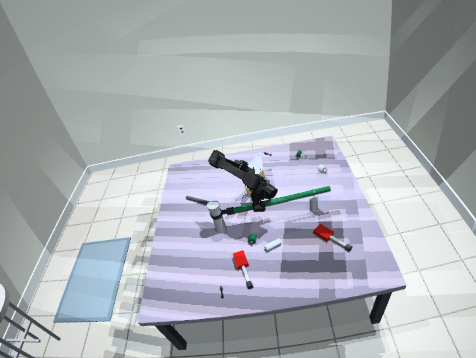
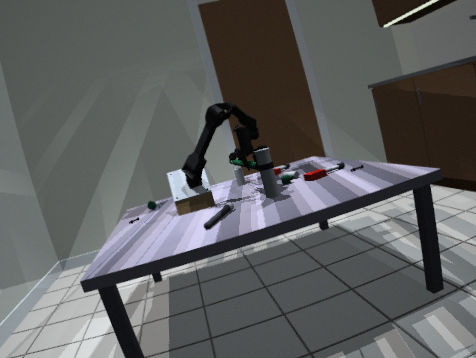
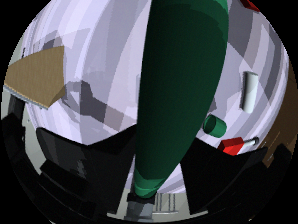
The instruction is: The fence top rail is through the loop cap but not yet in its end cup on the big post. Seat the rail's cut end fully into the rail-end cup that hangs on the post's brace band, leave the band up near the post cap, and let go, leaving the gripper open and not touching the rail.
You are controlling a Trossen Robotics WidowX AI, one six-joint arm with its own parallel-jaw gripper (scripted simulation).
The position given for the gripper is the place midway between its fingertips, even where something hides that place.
Note:
In view: the gripper (image 3: 158,131) and a green top rail (image 3: 183,59).

